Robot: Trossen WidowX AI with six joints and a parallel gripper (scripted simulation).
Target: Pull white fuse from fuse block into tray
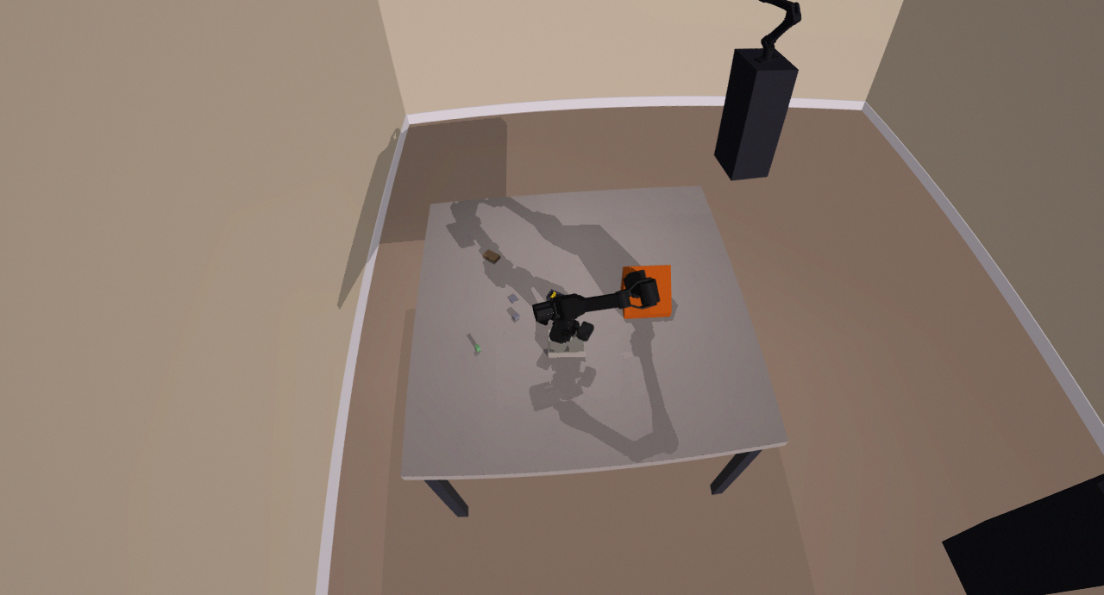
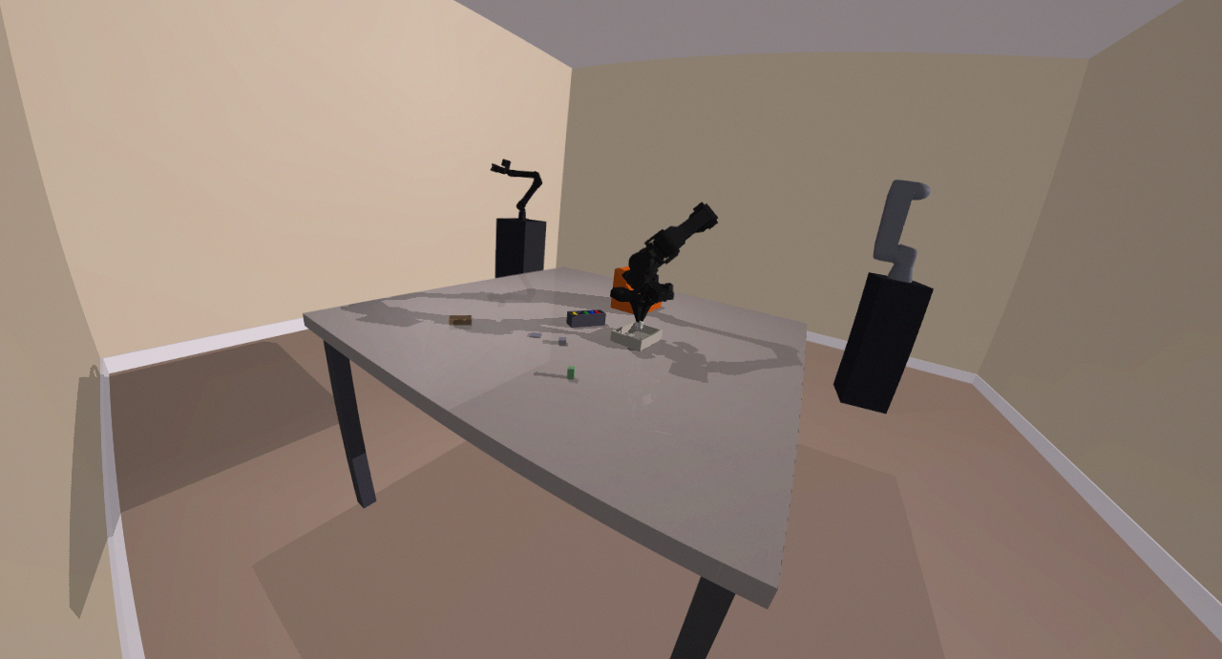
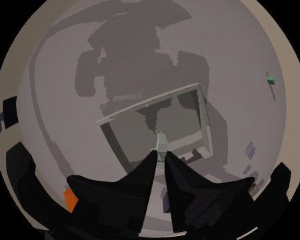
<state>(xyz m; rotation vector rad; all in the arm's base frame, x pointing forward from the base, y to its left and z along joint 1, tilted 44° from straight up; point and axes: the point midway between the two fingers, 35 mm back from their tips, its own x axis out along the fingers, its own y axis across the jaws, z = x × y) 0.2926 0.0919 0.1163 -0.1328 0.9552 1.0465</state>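
Right now my gripper tip is 10 mm above the white fuse. Also, from my gripper tip: grey tray 50 mm below; then blue fuse 170 mm to the right, 40 mm behind, 30 mm below; then red fuse 160 mm to the right, 50 mm behind, 30 mm below.
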